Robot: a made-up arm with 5 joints.
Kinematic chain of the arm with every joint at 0, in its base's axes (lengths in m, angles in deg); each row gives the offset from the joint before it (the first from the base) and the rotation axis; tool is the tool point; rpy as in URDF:
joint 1: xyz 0.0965 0 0.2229 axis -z
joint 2: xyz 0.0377 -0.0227 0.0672 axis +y
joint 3: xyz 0.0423 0 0.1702 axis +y
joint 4: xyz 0.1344 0 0.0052 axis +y
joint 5: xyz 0.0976 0.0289 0 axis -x
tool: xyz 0 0 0 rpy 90 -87.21 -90
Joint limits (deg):
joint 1: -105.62..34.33
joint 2: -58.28..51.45
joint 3: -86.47..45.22
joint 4: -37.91..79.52
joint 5: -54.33..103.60
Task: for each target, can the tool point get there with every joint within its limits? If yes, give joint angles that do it. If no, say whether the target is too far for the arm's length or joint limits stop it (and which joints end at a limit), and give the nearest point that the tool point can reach.
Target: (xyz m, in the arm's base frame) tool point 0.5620 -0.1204 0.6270
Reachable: no: too far | nearest point 0.4471 -0.0907 0.5367 | short by 0.149 m
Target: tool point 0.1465 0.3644 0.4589
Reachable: yes | joints -81.22 22.38 -17.67 -24.68 18.70
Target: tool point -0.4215 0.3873 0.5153
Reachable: no: too far | nearest point -0.1436 0.1715 0.4946 | short by 0.352 m
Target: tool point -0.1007 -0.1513 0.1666
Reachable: no: joint limits stop it (at a limit: joint 1, joint 2, joint 3) | nearest point 0.0659 0.0864 0.2077 | short by 0.293 m
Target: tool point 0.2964 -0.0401 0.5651
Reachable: yes | joints 13.08 -27.41 0.21 4.04 47.77
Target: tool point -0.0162 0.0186 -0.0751
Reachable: no: joint limits stop it (at a limit: joint 1, joint 2, joint 3) | nearest point 0.0511 0.1392 0.1402 | short by 0.256 m
